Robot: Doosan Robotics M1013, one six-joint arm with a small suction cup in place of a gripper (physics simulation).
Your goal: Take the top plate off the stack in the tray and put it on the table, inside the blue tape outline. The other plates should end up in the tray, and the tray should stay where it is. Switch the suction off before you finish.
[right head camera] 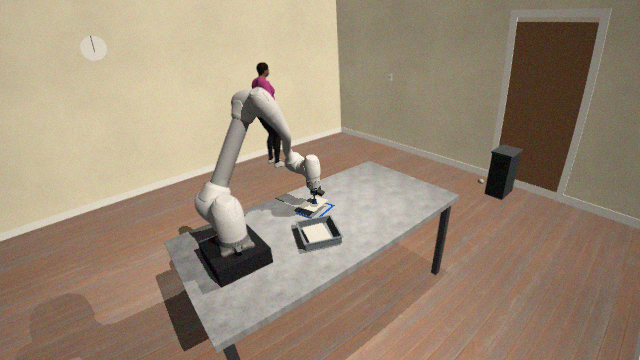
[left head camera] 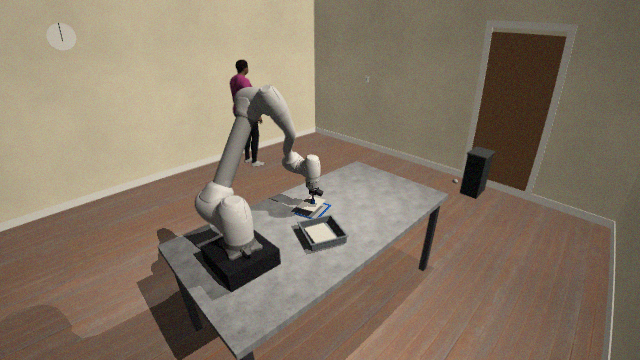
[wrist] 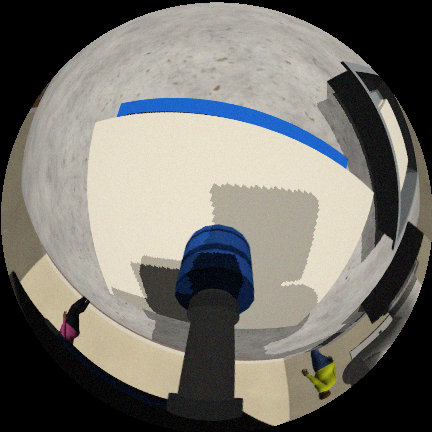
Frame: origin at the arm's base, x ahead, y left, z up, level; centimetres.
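Where they show: hand at its tool point: [right head camera: 314, 204] [left head camera: 312, 204] [wrist: 218, 242]; arm's base at its link origin: [right head camera: 234, 243] [left head camera: 240, 245].
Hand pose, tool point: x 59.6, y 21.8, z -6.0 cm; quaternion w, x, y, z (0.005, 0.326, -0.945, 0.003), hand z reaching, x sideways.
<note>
Each offset is from my tool point to the top centre of the thing. Level surfaces: height alone.
My suction cup [left head camera: 313, 201] [right head camera: 314, 201] [wrist: 215, 260] points down and holds a cream square plate @(dy +0.4, dx -0.9, dz +1.1 cm) [left head camera: 319, 203] [right head camera: 321, 202] [wrist: 150, 170] flat against its tip. The plate hangs level over the blue tape outline [left head camera: 323, 210] [right head camera: 327, 210] [wrist: 200, 105], seemingly a little above the table; the exact gap is hard to tell. One strip of tape shows beyond the plate's edge in the wrist view; other parts of the outline are hidden there. The grey tray @(dy -27.5, dx -11.9, dz +1.0 cm) [left head camera: 329, 244] [right head camera: 322, 245] stands beside the outline, with cream plate material @(dy -27.2, dx -13.1, dz -1.8 cm) [left head camera: 320, 232] [right head camera: 316, 232] inside it.
The grey table @(dz -4.0 cm) [left head camera: 380, 200] [right head camera: 390, 200] carries the arm's black base [left head camera: 240, 272] [right head camera: 235, 270] at its left end. A person in pink [left head camera: 240, 81] [right head camera: 263, 86] [wrist: 69, 331] stands behind the table. A person in yellow [wrist: 325, 375] shows in the wrist view.
</note>
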